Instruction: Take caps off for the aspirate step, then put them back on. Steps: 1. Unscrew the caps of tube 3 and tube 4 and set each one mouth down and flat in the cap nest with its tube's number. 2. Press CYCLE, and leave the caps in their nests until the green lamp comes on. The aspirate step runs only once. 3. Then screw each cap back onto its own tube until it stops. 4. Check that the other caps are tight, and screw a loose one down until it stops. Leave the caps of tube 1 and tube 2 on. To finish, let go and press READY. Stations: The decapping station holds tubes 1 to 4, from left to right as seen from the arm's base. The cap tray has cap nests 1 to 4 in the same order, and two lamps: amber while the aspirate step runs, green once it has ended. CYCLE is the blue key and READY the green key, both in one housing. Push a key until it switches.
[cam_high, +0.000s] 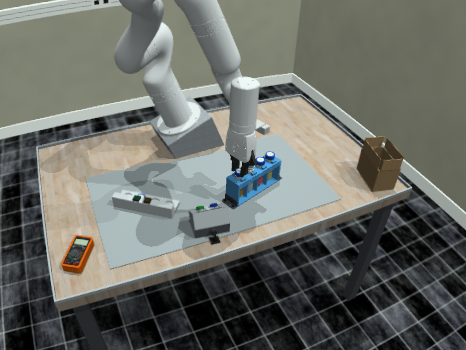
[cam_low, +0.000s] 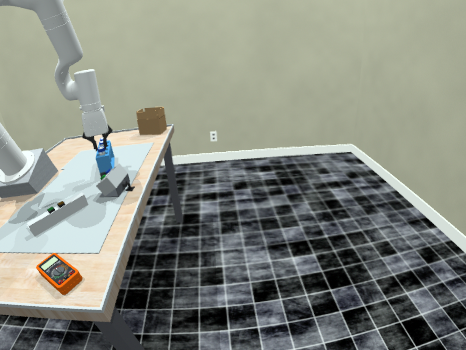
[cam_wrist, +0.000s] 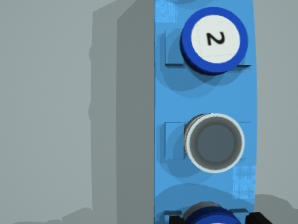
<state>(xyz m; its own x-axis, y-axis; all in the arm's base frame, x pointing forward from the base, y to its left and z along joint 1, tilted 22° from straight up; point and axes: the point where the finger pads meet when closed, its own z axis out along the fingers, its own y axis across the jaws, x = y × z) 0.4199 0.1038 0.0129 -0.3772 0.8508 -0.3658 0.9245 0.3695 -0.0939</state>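
Now: the green key 70 mm ahead of my hand, 160 mm to the right of it and 70 mm below it. Round my hand: blue key 70 mm ahead, 120 mm to the right, 70 mm below; then blue-and-white cap 20 mm below; then key housing 90 mm ahead, 140 mm to the right, 80 mm below.
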